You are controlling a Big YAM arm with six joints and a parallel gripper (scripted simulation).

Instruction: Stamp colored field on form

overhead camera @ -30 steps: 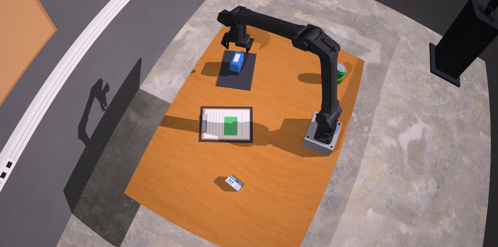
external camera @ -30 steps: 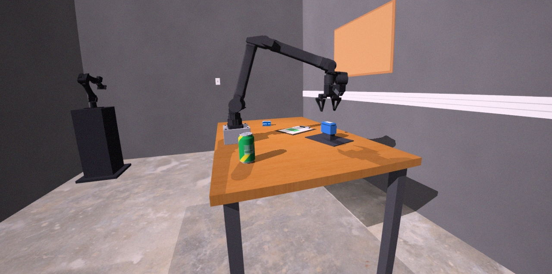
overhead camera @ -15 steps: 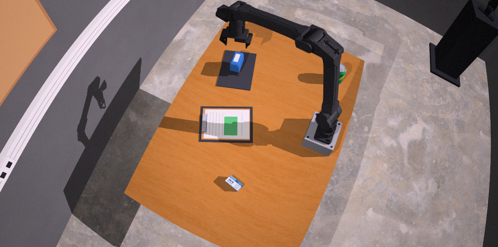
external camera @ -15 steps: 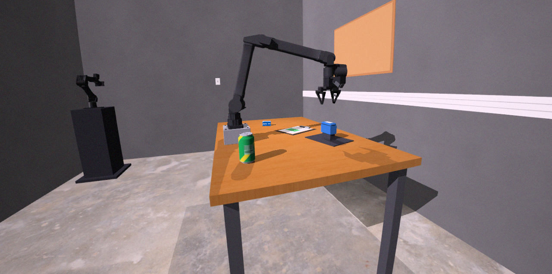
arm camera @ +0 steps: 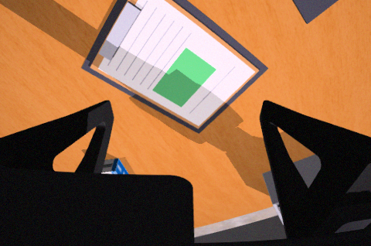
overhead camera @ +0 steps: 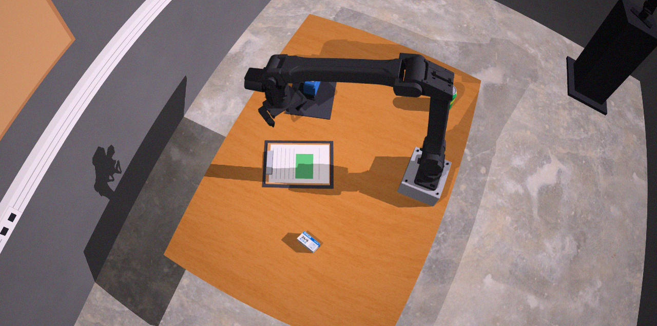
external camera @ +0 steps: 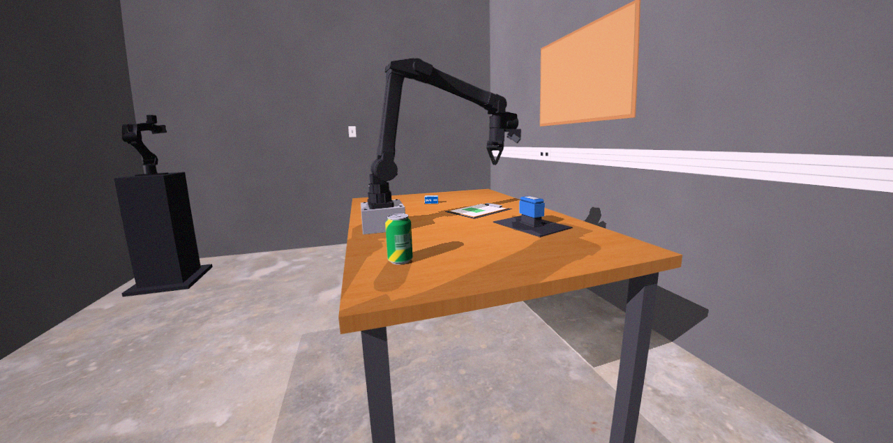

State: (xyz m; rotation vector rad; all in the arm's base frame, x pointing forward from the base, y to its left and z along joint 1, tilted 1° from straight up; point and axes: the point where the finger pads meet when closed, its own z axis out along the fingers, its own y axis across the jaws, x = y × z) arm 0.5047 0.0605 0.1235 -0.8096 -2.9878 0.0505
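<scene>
Now: hand 250 mm to the left of the blue stamp, 170 mm above it and 20 mm short of it. Also, from my hand: clipboard (210 mm below, 50 mm to the left, 50 mm behind); dark mat (250 mm to the right, 210 mm below, 20 mm ahead); white box (300 mm to the left, 210 mm behind, 200 mm below).
</scene>
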